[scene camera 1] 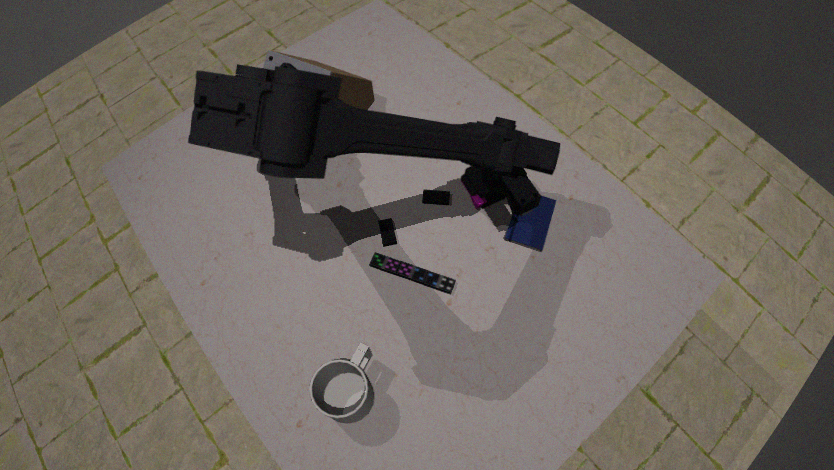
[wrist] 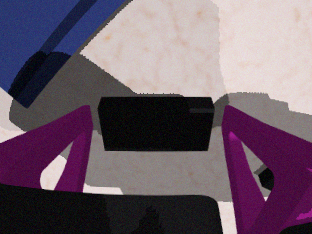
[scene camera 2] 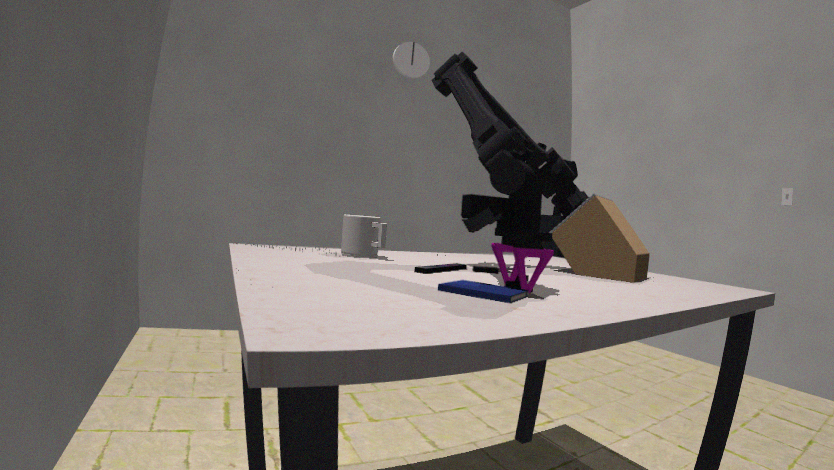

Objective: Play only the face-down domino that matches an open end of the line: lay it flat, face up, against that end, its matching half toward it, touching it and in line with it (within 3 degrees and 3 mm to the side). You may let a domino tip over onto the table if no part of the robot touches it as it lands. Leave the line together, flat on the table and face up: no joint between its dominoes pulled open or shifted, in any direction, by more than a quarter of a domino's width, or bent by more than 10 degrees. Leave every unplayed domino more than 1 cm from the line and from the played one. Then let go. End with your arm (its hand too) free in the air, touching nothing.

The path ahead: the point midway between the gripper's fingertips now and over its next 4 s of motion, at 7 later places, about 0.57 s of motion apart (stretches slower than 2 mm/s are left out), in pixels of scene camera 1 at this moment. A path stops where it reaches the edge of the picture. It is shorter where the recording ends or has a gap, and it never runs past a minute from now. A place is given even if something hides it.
My gripper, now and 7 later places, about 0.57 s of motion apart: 490,199; 491,198; 489,185; 485,175; 486,167; 493,165; 496,164; 517,188
